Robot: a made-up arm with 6 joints. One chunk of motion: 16 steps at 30 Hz.
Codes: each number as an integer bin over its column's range. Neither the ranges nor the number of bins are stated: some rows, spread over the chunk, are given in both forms.
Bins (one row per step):
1: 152 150 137 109 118 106
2: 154 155 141 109 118 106
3: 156 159 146 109 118 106
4: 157 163 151 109 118 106
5: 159 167 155 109 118 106
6: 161 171 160 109 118 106
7: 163 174 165 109 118 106
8: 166 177 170 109 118 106
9: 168 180 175 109 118 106
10: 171 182 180 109 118 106
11: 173 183 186 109 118 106
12: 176 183 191 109 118 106
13: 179 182 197 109 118 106
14: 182 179 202 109 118 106
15: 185 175 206 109 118 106
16: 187 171 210 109 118 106
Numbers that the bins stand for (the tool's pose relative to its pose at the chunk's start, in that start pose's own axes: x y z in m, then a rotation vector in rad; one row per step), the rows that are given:
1: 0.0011 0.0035 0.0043 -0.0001 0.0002 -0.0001
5: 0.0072 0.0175 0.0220 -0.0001 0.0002 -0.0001
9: 0.0149 0.0282 0.0416 -0.0001 0.0002 -0.0001
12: 0.0218 0.0307 0.0573 -0.0001 0.0002 -0.0001
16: 0.0313 0.0208 0.0759 -0.0001 0.0002 -0.0001
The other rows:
2: 0.0029 0.0076 0.0082 -0.0001 0.0002 -0.0001
3: 0.0046 0.0109 0.0131 -0.0001 0.0002 -0.0001
4: 0.0055 0.0142 0.0180 -0.0001 0.0002 -0.0001
6: 0.0089 0.0208 0.0269 -0.0001 0.0002 -0.0001
7: 0.0106 0.0233 0.0318 -0.0001 0.0002 -0.0001
8: 0.0132 0.0258 0.0367 -0.0001 0.0002 -0.0001
10: 0.0175 0.0299 0.0465 -0.0001 0.0002 -0.0001
11: 0.0193 0.0307 0.0524 -0.0001 0.0002 -0.0001
13: 0.0244 0.0299 0.0631 -0.0001 0.0002 -0.0001
14: 0.0270 0.0274 0.0680 -0.0001 0.0002 -0.0001
15: 0.0296 0.0241 0.0720 -0.0001 0.0002 -0.0001

